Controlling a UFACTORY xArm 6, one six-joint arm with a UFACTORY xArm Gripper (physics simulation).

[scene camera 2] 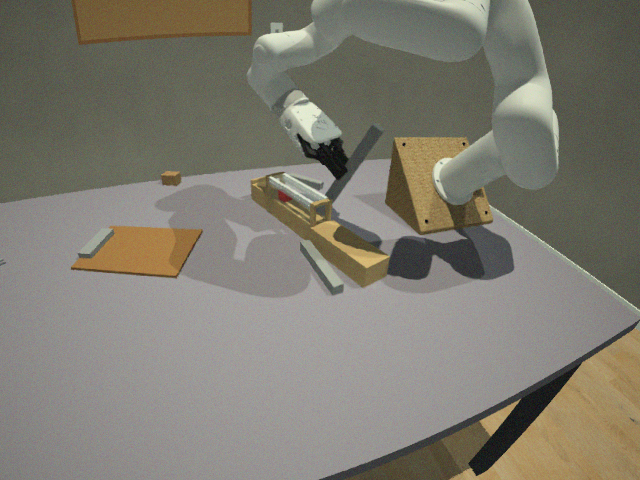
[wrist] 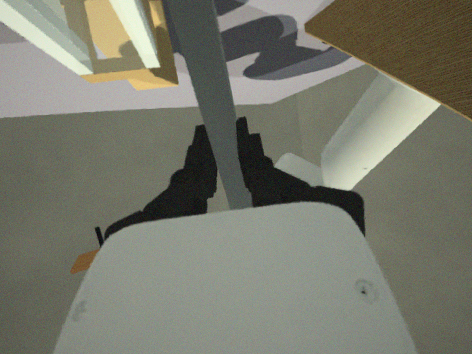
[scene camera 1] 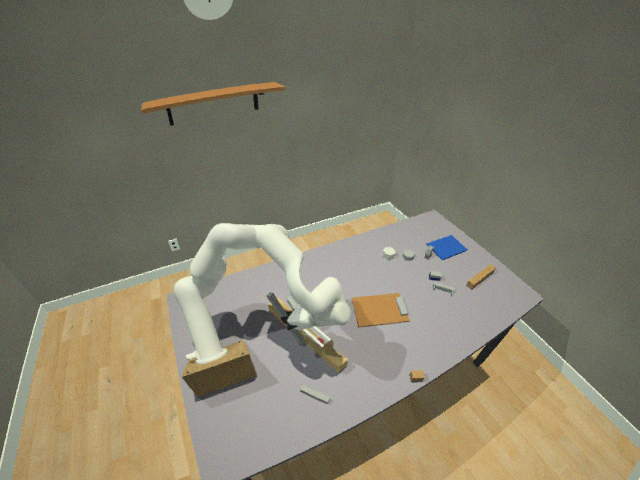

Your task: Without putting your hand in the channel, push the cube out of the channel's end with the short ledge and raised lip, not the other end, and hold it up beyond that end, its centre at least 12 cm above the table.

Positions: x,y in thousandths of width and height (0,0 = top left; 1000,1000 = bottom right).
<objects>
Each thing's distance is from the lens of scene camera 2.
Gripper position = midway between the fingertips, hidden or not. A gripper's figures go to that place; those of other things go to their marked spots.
my gripper (scene camera 2: 541,364): 0.69 m
brown board (scene camera 2: 229,524): 0.73 m
long grey stick (scene camera 2: 587,274): 0.62 m
wooden channel block (scene camera 2: 571,551): 0.58 m
The marked spots on the brown board and the long grey stick are 0.51 m apart.
</objects>
